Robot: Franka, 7 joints.
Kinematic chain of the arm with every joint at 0, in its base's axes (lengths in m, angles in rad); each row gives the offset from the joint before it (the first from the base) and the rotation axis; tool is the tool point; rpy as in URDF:
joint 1: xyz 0 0 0.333 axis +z
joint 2: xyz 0 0 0 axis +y
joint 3: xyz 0 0 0.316 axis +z
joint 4: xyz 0.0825 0 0 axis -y
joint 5: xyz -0.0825 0 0.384 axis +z
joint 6: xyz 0 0 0 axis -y
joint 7: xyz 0.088 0 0 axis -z
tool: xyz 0 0 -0.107 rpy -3.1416 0 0
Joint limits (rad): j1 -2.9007..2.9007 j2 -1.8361..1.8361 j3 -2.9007..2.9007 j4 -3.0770..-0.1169 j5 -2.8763..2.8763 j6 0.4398..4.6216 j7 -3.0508..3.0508
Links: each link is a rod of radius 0.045 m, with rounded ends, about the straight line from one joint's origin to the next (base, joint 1, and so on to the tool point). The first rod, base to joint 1, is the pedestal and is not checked.
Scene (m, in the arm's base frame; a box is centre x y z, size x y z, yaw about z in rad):
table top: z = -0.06
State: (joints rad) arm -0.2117 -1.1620 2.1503 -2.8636 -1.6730 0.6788 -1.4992
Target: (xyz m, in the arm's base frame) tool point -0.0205 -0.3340 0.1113
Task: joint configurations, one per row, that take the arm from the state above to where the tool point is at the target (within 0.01 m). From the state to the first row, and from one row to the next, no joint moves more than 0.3 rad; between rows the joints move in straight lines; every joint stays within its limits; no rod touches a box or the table.
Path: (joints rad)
1: 0.0759 -1.1368 2.2441 -2.8387 -1.7469 0.6489 -1.4992
2: 0.3634 -1.1115 2.3379 -2.8138 -1.8209 0.6190 -1.4992
3: 0.6510 -1.0863 2.4317 -2.7888 -1.8948 0.5892 -1.4992
4: 0.9385 -1.0611 2.5255 -2.7639 -1.9687 0.5593 -1.4992
5: 1.2261 -1.0359 2.6193 -2.7390 -2.0427 0.5294 -1.4992
6: 1.5136 -1.0106 2.7131 -2.7141 -2.1166 0.4996 -1.4992
7: 1.8012 -0.9854 2.8069 -2.6892 -2.1906 0.4697 -1.4992
8: 2.0888 -0.9602 2.9007 -2.6642 -2.2645 0.4398 -1.4992

